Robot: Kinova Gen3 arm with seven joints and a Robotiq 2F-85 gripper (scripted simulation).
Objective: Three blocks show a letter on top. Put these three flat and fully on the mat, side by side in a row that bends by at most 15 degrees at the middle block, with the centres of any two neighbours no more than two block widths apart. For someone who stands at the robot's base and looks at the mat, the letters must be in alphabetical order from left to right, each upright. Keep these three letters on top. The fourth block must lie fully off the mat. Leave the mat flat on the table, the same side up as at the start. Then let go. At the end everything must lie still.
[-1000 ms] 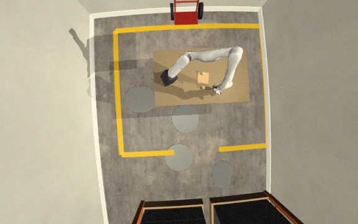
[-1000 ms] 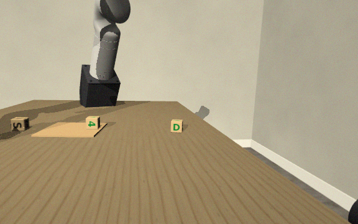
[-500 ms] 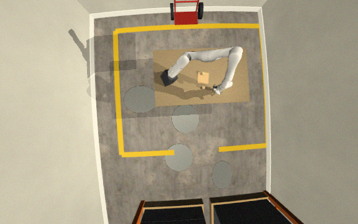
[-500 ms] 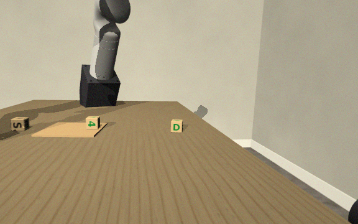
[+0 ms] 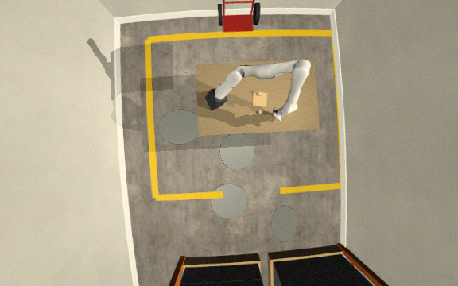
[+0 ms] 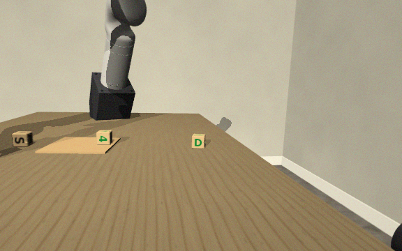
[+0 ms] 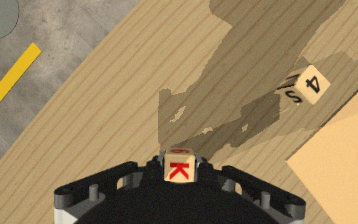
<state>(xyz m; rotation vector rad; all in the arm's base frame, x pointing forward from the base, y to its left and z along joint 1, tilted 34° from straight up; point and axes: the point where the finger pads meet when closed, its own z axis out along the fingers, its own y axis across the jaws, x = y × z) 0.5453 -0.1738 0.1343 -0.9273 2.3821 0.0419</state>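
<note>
The tan mat lies 160 mm behind my hand, 150 mm to the left of it and 20 mm below it.
</note>
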